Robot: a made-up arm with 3 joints. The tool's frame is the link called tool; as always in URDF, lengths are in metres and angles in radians.
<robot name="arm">
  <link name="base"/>
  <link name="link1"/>
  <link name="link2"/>
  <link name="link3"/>
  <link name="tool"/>
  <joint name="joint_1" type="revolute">
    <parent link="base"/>
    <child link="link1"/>
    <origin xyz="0 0 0.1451"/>
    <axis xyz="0 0 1"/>
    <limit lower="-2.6" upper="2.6"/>
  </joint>
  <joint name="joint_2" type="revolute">
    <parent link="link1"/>
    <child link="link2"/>
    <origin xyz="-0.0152 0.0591 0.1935"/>
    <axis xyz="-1 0 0"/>
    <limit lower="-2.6" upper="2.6"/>
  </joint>
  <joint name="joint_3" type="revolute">
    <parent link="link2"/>
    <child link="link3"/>
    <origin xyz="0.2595 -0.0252 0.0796"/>
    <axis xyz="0 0 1"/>
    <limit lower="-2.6" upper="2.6"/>
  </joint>
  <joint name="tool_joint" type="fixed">
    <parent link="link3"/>
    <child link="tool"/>
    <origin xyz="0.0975 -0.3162 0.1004"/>
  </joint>
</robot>
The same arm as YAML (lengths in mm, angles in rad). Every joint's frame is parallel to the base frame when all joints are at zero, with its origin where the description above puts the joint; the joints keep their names.
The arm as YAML. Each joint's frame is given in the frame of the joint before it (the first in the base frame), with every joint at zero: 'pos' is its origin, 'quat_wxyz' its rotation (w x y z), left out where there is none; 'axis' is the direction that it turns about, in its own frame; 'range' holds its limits. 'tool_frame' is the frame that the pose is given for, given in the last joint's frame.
length_unit: mm
angle_unit: rad
joints:
  - joint: joint_1
    pos: [0.0, 0.0, 145.1]
    axis: [0.0, 0.0, 1.0]
    range: [-2.6, 2.6]
  - joint: joint_2
    pos: [-15.2, 59.1, 193.5]
    axis: [-1.0, 0.0, 0.0]
    range: [-2.6, 2.6]
  - joint: joint_3
    pos: [259.5, -25.2, 79.6]
    axis: [0.0, 0.0, 1.0]
    range: [-2.6, 2.6]
tool_frame:
  pos: [97.5, -316.2, 100.4]

